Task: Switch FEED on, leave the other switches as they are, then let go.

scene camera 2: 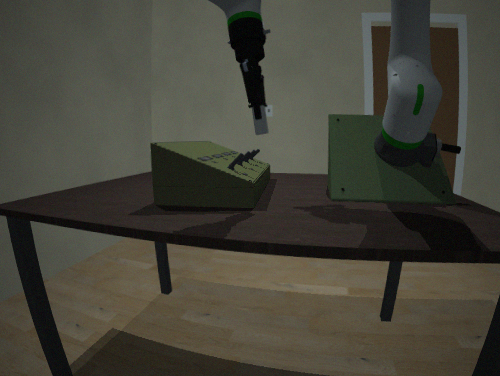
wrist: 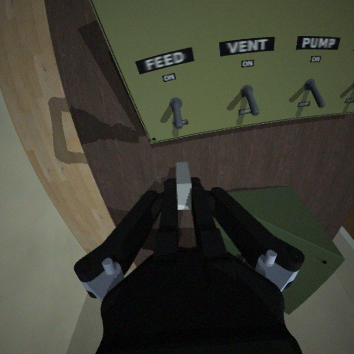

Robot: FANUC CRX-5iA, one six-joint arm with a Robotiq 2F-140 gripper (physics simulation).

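Places are measured from the arm's base along level axes (x ahead, y left, z up), in metres.
Where they show: gripper, between the fingertips: [scene camera 2: 262, 133] [wrist: 181, 171]; arm's base, origin of its link: [scene camera 2: 397, 148].
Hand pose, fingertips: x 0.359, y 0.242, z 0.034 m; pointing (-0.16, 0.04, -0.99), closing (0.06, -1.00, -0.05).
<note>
Each offset is from my fingertips to the top centre of the thing. Level surfaces: height alone.
The sloped green switch box [scene camera 2: 200, 185] [wrist: 210, 20] stands on the table. In the wrist view the FEED lever @(0.066 m ahead, 0.011 m left, 0.048 m down) [wrist: 177, 114] points down, away from its ON label, toward the box's lower edge. The VENT lever @(0.094 m ahead, 0.106 m right, 0.048 m down) [wrist: 251, 101] and the PUMP lever @(0.123 m ahead, 0.222 m right, 0.048 m down) [wrist: 316, 94] also point down, away from their ON labels. A further switch is cut off at the right edge of that view. My gripper [scene camera 2: 261, 126] [wrist: 181, 171] is shut with nothing between the fingers. Its tips are above the levers in the scene view and touch none of them.
A second green box [scene camera 2: 350, 160] [wrist: 280, 210] stands on the dark table @(0.175 m down) [scene camera 2: 290, 232] [wrist: 150, 165], with the robot's base [scene camera 2: 412, 110] in front of it in the scene view. A brown door [scene camera 2: 450, 65] is in the back wall.
</note>
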